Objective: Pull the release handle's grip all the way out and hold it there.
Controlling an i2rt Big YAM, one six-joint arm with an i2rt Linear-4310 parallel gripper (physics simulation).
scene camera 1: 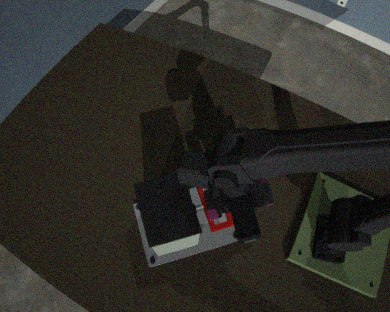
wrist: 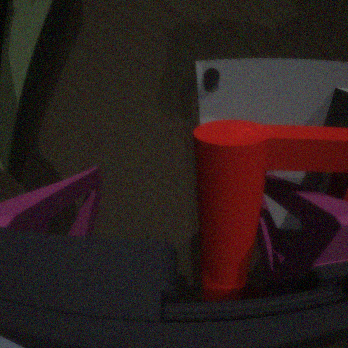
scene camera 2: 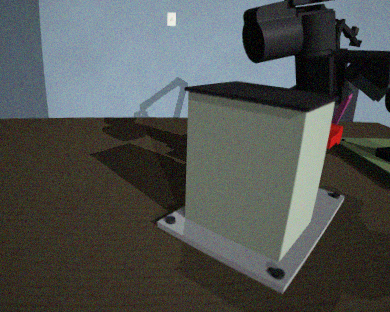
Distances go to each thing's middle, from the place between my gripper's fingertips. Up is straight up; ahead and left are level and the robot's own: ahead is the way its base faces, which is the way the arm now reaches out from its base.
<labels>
Now: the grey base plate (scene camera 2: 278,276) 120 mm ahead of my hand, 50 mm to the left of it and 70 mm below it.
</labels>
